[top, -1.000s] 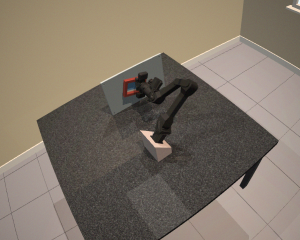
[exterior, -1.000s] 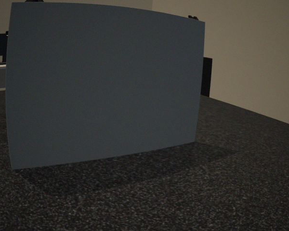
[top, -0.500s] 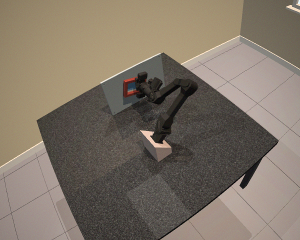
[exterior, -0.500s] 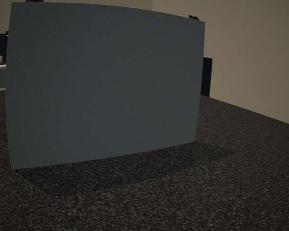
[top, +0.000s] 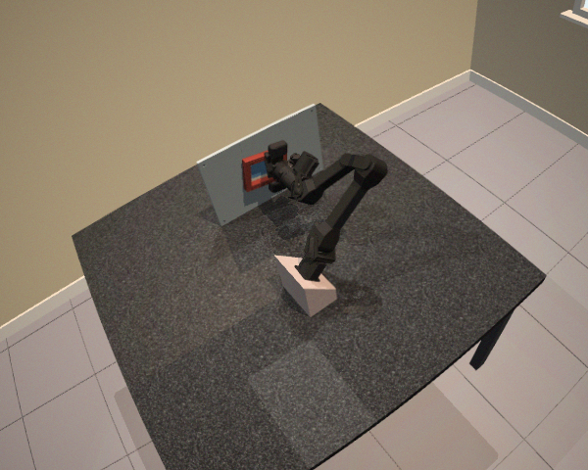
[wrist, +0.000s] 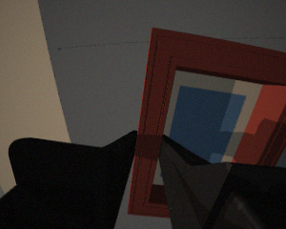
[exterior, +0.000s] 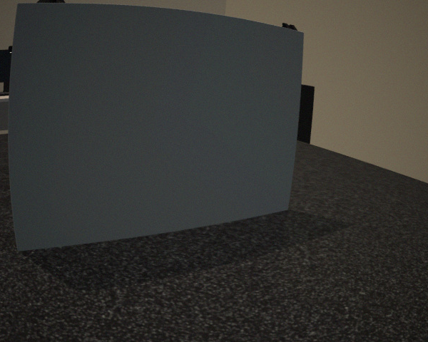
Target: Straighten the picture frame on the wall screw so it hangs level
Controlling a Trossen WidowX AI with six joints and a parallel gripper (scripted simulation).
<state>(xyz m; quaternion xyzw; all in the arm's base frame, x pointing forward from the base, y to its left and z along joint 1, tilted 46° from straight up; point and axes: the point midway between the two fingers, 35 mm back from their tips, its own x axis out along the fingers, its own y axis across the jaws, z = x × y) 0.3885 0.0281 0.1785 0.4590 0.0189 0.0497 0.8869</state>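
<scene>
Right now my gripper tip is 10 mm short of the picture frame, 10 mm to the right of it and 50 mm above it. Also, from my gripper tip: grey wall panel (20 mm ahead, 70 mm below).
</scene>
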